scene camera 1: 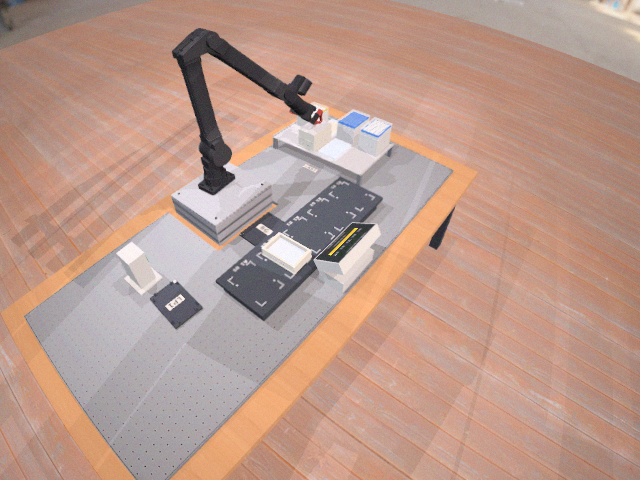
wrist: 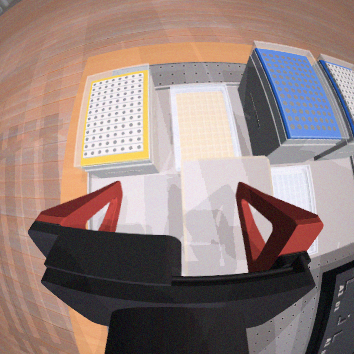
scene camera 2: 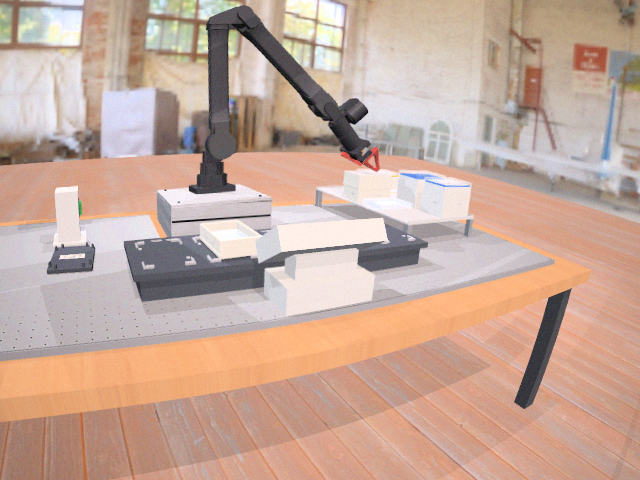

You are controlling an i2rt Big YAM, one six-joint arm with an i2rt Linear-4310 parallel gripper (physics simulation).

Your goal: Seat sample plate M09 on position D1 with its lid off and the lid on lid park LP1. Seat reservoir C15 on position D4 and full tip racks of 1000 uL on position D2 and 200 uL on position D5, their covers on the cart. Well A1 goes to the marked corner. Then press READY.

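Observation:
My gripper [scene camera 1: 310,119] [scene camera 2: 361,162] [wrist: 178,187] is open and empty, tilted above the cart [scene camera 1: 356,165] [wrist: 140,205]. A plain cream block [scene camera 1: 314,138] [scene camera 2: 360,187] [wrist: 215,185] stands under the right finger in the wrist view. Behind are a yellow-rimmed rack [wrist: 117,117], a tan-welled plate [wrist: 205,120], a blue tip rack [scene camera 1: 354,119] [wrist: 300,95] and a blue-rimmed white rack [scene camera 1: 375,135] [scene camera 2: 447,198]. A white-welled plate [scene camera 1: 336,148] [wrist: 295,190] lies beside the block. A cream tray [scene camera 1: 294,266] [scene camera 2: 237,248] sits on the dark deck [scene camera 1: 258,297] [scene camera 2: 170,258]. The LP1 pad [scene camera 1: 178,315] bears no lid. Labels are unreadable.
A display unit [scene camera 1: 354,240] [scene camera 2: 320,294] stands at the deck's front side. A white post [scene camera 1: 136,266] [scene camera 2: 67,211] with a green button [scene camera 2: 80,207] stands beside the LP1 pad. A small dark pad [scene camera 1: 253,235] lies between the arm's base [scene camera 1: 222,204] and the deck.

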